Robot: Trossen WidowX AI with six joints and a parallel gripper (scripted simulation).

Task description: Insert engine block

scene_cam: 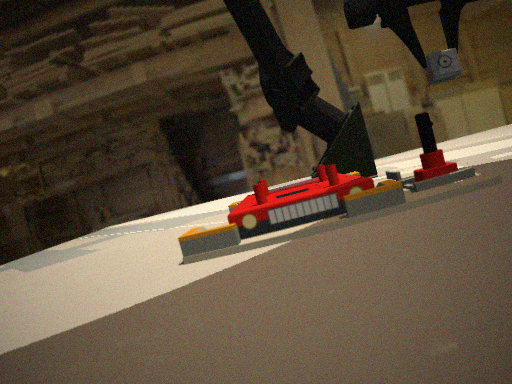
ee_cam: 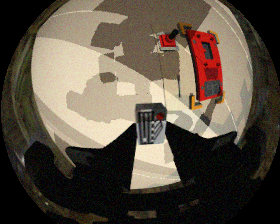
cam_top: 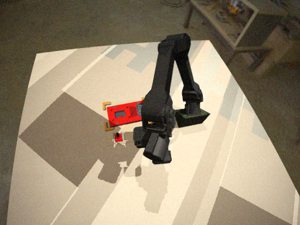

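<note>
Now: the black peg 15 cm ahead of my gripper tip, 6 cm to the right of it and 8 cm below it. The rest, counted from my gripper tip: grey engine block (1 cm below).
</note>
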